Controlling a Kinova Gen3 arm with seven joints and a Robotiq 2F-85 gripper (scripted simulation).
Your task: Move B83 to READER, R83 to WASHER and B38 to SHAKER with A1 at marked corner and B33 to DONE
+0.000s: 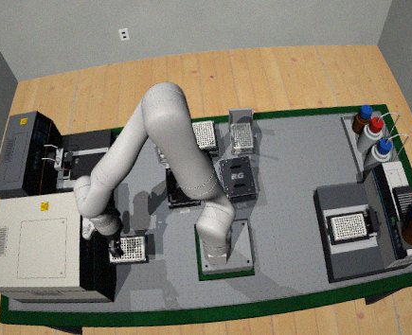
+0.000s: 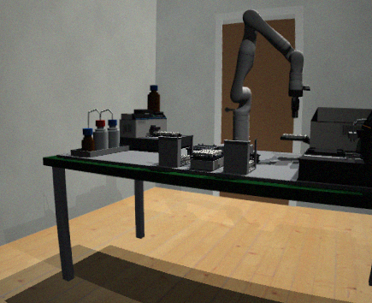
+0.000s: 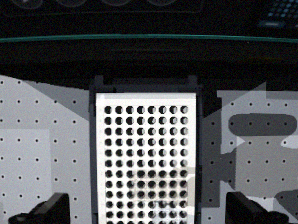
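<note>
Right now my hand is 11 cm above the dark reader tray. From my hand the other things lie so: N6 nest: 28 cm ahead, 19 cm below, 18 cm to the right; washer tray: 36 cm ahead, 20 cm to the left, 13 cm below; white reader housing: 30 cm to the left, 2 cm behind, 2 cm above.
</note>
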